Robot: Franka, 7 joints.
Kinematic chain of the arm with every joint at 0, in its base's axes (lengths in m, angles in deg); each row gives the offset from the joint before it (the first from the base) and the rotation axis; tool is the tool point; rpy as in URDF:
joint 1: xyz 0 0 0.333 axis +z
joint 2: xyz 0 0 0 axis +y
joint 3: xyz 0 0 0.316 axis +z
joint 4: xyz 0.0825 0 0 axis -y
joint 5: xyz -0.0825 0 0.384 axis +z
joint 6: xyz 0 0 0 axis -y
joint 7: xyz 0.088 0 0 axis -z
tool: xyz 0 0 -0.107 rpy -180 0 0
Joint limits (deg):
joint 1: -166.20..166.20
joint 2: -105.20..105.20
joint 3: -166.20..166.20
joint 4: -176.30..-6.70
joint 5: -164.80..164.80
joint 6: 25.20..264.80
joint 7: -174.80..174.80
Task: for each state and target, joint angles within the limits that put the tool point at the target. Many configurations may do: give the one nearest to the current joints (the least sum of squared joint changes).
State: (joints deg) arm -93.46 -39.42 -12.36 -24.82 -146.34 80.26 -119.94
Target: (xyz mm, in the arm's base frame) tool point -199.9 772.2 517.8
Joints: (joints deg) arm -80.35 -78.49 -15.99 -15.38 -147.02 89.24 -119.94
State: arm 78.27 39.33 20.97 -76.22 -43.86 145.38 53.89
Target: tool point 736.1 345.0 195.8
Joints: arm 28.32 64.90 -6.57 -57.06 -42.56 145.76 53.89
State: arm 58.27 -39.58 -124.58 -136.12 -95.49 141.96 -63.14
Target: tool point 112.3 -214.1 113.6
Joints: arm 47.67 -20.53 -126.01 -167.57 -96.35 144.20 -63.14
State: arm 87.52 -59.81 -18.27 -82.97 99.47 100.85 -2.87
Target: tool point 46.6 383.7 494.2
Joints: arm 89.19 -31.30 -18.06 -148.60 87.10 100.74 -2.87
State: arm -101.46 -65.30 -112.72 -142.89 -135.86 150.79 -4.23
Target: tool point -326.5 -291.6 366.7
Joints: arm -60.79 -65.05 -83.53 -144.66 -134.12 153.42 -4.23
